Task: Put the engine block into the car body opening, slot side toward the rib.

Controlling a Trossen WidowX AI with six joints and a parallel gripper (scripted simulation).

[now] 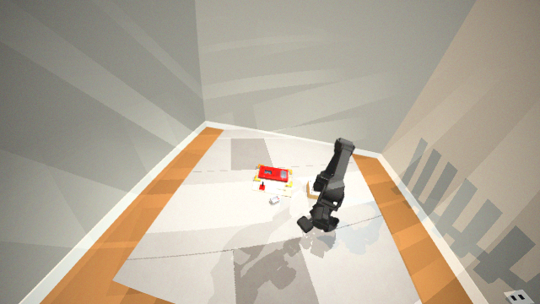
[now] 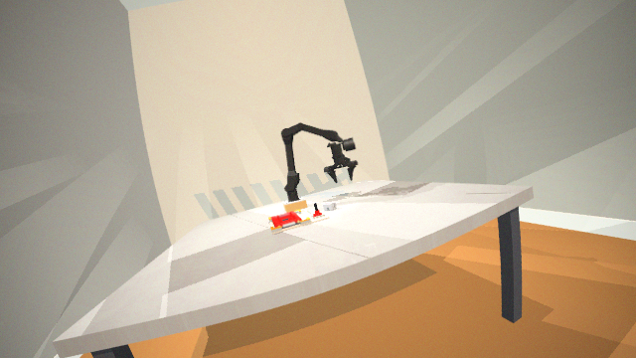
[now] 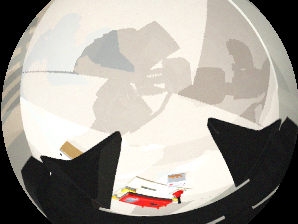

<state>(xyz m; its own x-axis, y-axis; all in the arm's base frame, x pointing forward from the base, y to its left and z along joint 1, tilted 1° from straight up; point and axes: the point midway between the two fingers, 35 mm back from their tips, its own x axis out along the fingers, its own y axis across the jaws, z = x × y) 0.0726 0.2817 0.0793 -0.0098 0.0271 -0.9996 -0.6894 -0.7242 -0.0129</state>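
Now: the engine block 190 mm ahead of my gripper tip, 140 mm to the right of it and 80 mm below it.
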